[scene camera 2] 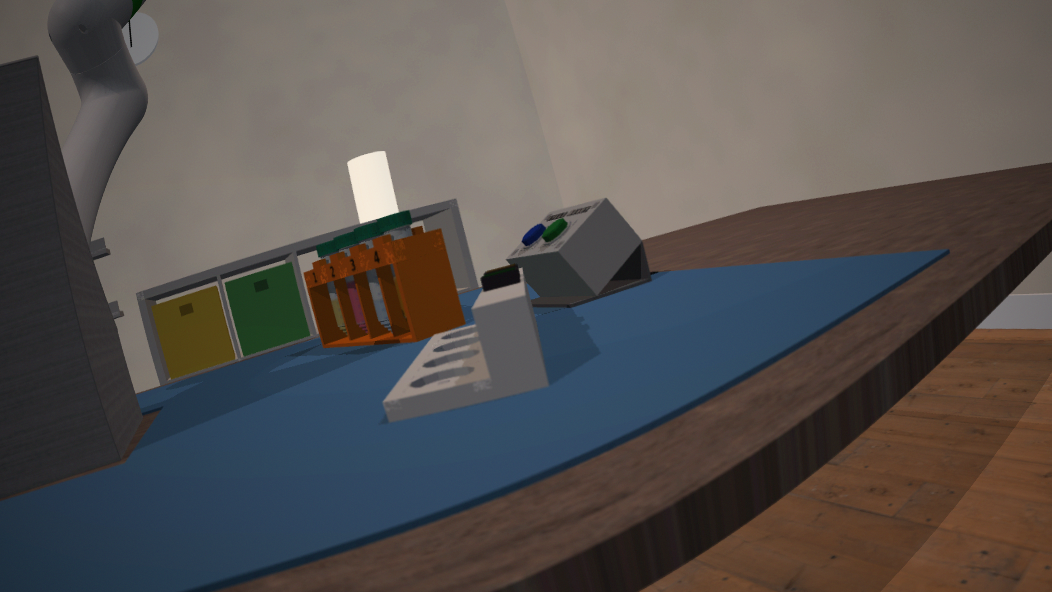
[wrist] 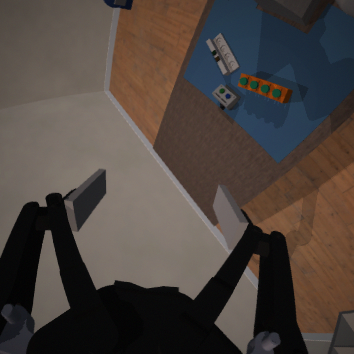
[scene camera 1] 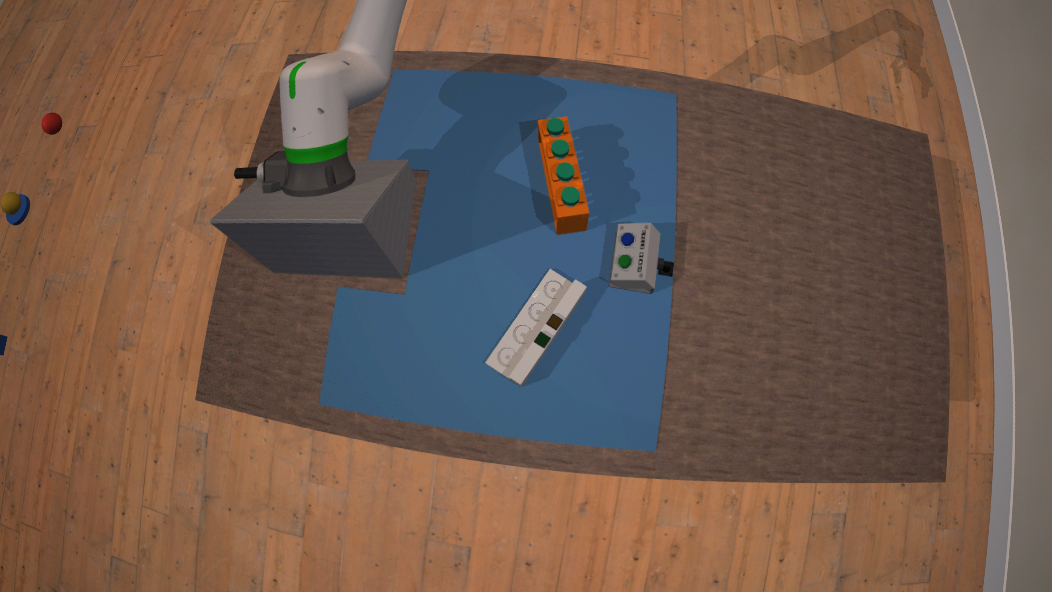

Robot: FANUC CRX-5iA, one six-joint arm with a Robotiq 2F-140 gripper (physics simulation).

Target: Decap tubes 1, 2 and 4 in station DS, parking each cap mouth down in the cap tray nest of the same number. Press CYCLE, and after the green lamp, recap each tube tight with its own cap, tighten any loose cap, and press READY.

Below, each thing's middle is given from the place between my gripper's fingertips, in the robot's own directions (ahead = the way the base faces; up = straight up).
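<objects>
Grey button box [scene camera 2: 575, 255]: my hand well above it, a fair way short of it, far to the left of it.
</objects>
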